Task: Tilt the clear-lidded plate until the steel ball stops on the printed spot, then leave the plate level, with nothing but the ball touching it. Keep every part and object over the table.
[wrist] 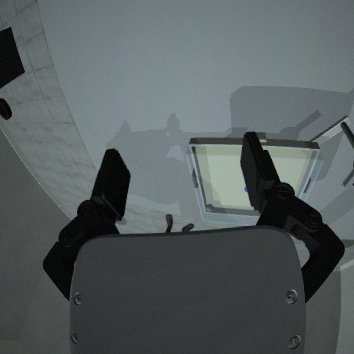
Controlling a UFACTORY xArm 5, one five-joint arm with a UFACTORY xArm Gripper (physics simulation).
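Observation:
The clear-lidded plate (295, 144) lies right of the middle in the wrist view, with a pale cream floor and a dark far rim. A small part of the blue printed spot (246, 189) shows beside my right finger, which hides the rest of it. I cannot make out the steel ball. My gripper (180, 153) is wide open with nothing between its fingers. The right finger overlaps the plate in the view, and the left finger is off to the plate's left. Whether the right finger touches the plate, and whether the plate is level, I cannot tell.
A light bar (330, 129) and a dark rod (347, 134) stand at the right edge, close to the plate's far right corner. A black block (9, 57) and a small dark round thing (5, 108) show at the left edge. Shadows fall around the plate.

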